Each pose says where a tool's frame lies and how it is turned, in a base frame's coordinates. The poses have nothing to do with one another.
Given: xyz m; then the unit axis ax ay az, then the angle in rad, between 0 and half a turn.
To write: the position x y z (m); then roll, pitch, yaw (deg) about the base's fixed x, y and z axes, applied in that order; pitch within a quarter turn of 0, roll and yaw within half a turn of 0. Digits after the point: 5 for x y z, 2 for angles.
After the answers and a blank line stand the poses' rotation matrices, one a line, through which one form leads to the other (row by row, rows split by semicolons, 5 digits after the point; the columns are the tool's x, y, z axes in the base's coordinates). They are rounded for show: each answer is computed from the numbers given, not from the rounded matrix.
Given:
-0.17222, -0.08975, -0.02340, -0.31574, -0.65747, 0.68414, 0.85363
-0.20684, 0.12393, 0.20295, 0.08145, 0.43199, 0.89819, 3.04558
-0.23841, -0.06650, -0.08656, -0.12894, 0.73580, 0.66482, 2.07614
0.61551, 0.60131, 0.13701, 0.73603, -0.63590, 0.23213, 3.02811
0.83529, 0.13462, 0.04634, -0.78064, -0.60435, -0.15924, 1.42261
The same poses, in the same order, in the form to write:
-0.17222, -0.08975, -0.02340, -25.62, -24.93, 40.32
-0.20684, 0.12393, 0.20295, 51.85, -6.00, 170.96
-0.23841, -0.06650, -0.08656, 74.34, 50.45, 136.18
0.61551, 0.60131, 0.13701, -166.61, -24.37, -84.56
0.83529, 0.13462, 0.04634, -76.22, -44.72, 20.14

0.69142 -0.44446 -0.56955; 0.58677 0.80541 0.08380; 0.42148 -0.39213 0.81767
-0.98216 -0.01590 0.18739; 0.15631 -0.62302 0.76643; 0.10457 0.78204 0.61439
-0.45943 -0.72252 0.51661; 0.44092 0.31938 0.83880; -0.77105 0.61316 0.17184
0.08644 -0.95936 0.26860; -0.90679 -0.18743 -0.37762; 0.41262 -0.21093 -0.88614
0.66707 0.55962 -0.49177; 0.24463 0.45896 0.85411; 0.70368 -0.69006 0.16926

